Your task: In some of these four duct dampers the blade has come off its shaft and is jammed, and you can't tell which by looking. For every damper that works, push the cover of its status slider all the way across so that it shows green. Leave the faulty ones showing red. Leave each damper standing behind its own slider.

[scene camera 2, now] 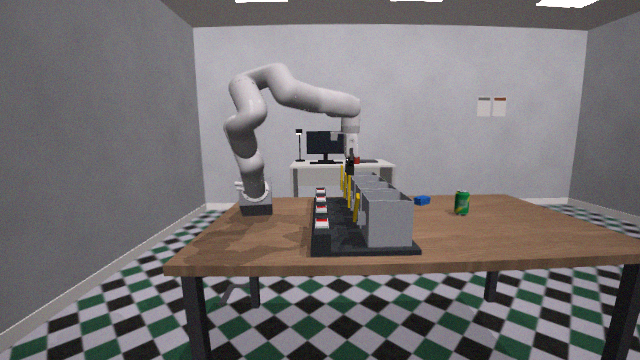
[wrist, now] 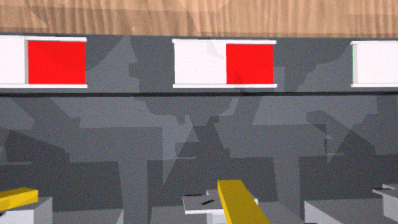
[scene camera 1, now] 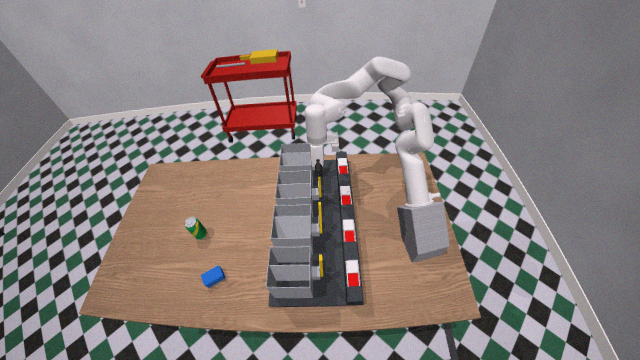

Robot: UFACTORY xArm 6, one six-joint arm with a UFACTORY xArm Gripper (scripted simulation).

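Slider cover (wrist: 195, 62), 0.30 m from the lens.
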